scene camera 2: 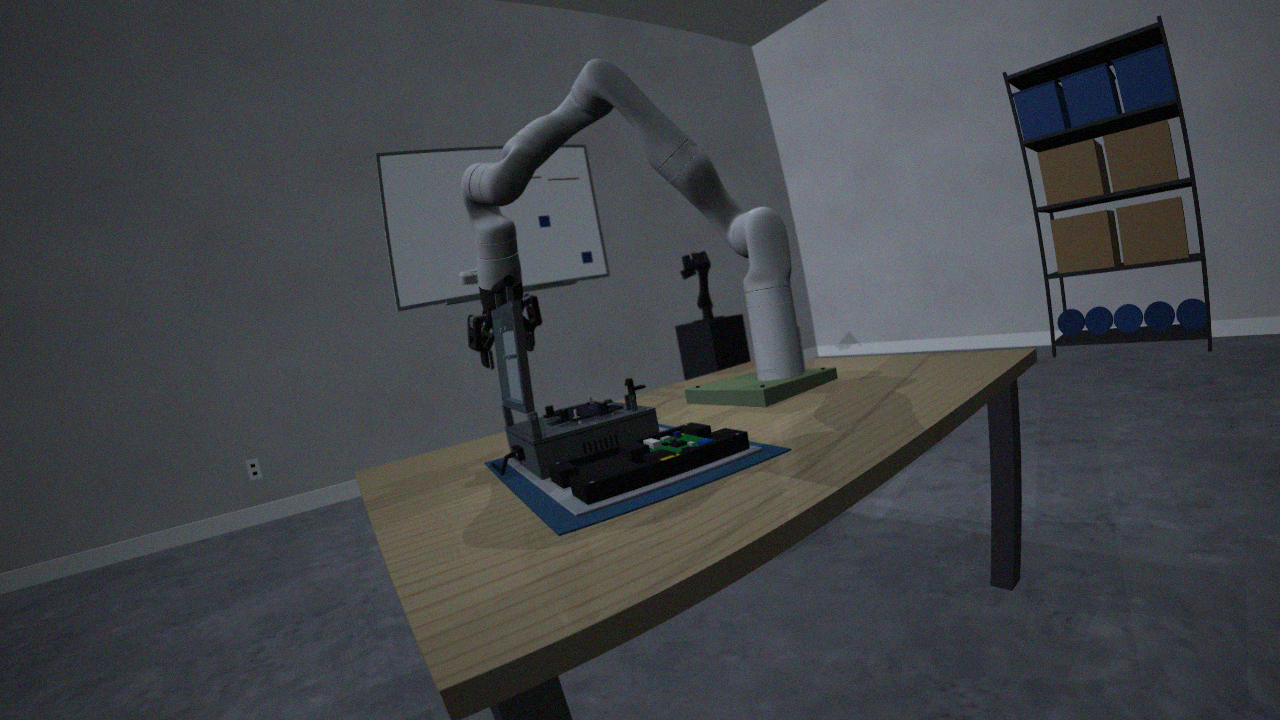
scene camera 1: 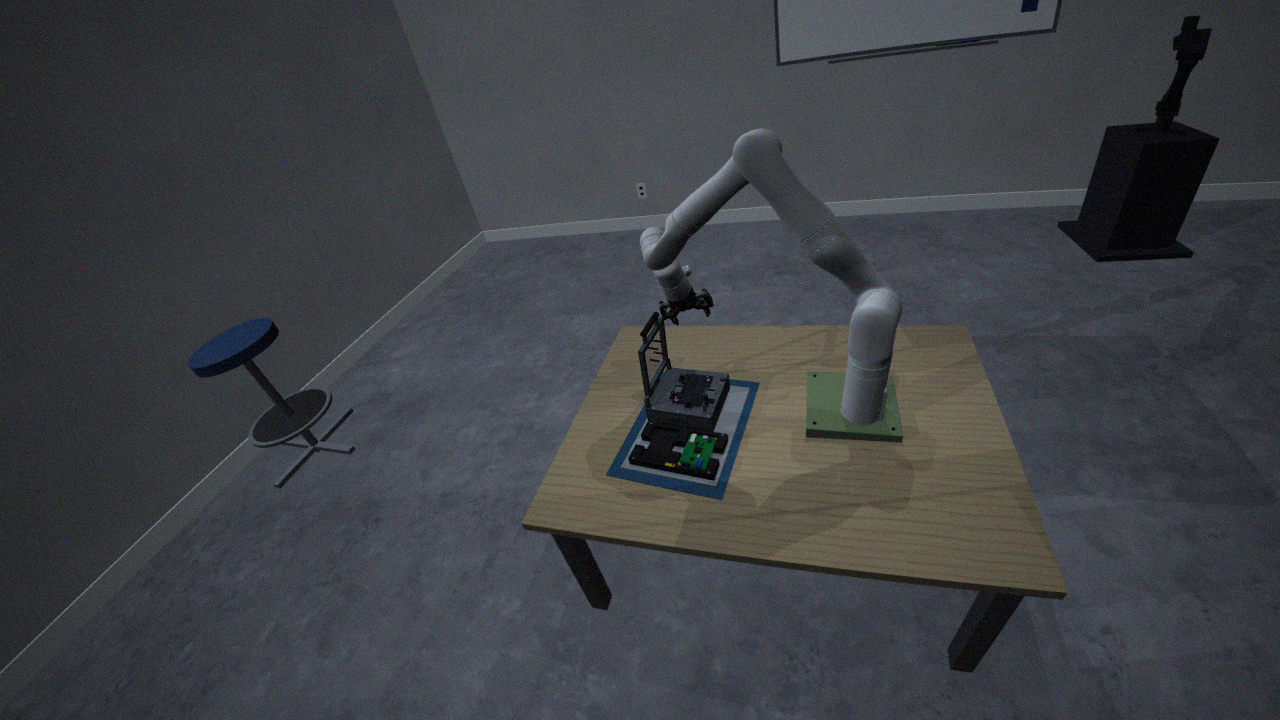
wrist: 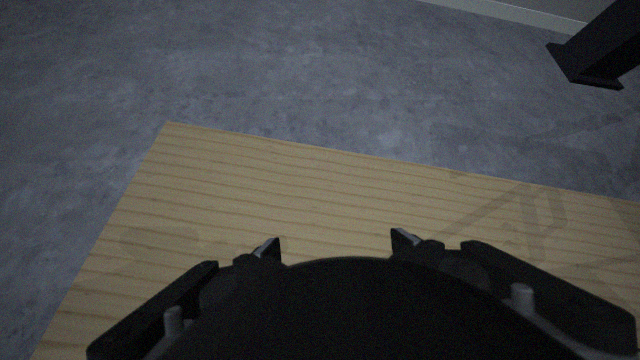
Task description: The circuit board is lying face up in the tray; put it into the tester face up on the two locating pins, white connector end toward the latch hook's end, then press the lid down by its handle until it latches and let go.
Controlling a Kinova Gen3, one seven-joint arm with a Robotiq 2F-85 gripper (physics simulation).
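Frame: origin at the arm's base, x ahead, y left, z up, level; millimetres.
Where they show: gripper, between the fingertips: (scene camera 1: 692,318) (wrist: 335,245); arm's base, origin of its link: (scene camera 2: 780,376) (scene camera 1: 860,411).
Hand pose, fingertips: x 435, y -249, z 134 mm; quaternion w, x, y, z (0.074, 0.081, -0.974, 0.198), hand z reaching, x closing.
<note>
Each offset is from my fingertips to the top centre of the thing. "pt": to the spot under its first point. Level surfaces: height alone.
The green circuit board @[dx -39, dy +383, dz -132 mm] (scene camera 1: 698,452) (scene camera 2: 687,445) lies face up in the right part of the black tray @[pt dx +103, dy +399, dz -137 mm] (scene camera 1: 640,454) (scene camera 2: 617,479), in front of the tester. The grey tester @[pt dx +7, dy +290, dz -114 mm] (scene camera 1: 682,417) (scene camera 2: 581,438) has its nest uncovered; its latch hook @[dx -65, dy +273, dz -53 mm] (scene camera 2: 631,392) stands upright at the right side. The lid (scene camera 1: 644,368) (scene camera 2: 523,371) stands raised at the tester's left side, its handle @[dx +72, dy +188, dz +121 mm] (scene camera 1: 649,325) at the top. My gripper (scene camera 1: 688,313) (scene camera 2: 508,354) (wrist: 335,245) is open and empty, beside and behind the raised lid near its top. The lid partly hides it in scene camera 2; contact cannot be told.
Tester and tray rest on a blue-bordered mat @[dz -158 mm] (scene camera 1: 666,482) (scene camera 2: 626,503) on the wooden table @[dz -160 mm] (scene camera 1: 805,501) (scene camera 2: 501,573) (wrist: 210,190). The arm's green base plate (scene camera 1: 825,394) (scene camera 2: 729,388) is to the right. The wrist view shows the table's far edge and corner.
</note>
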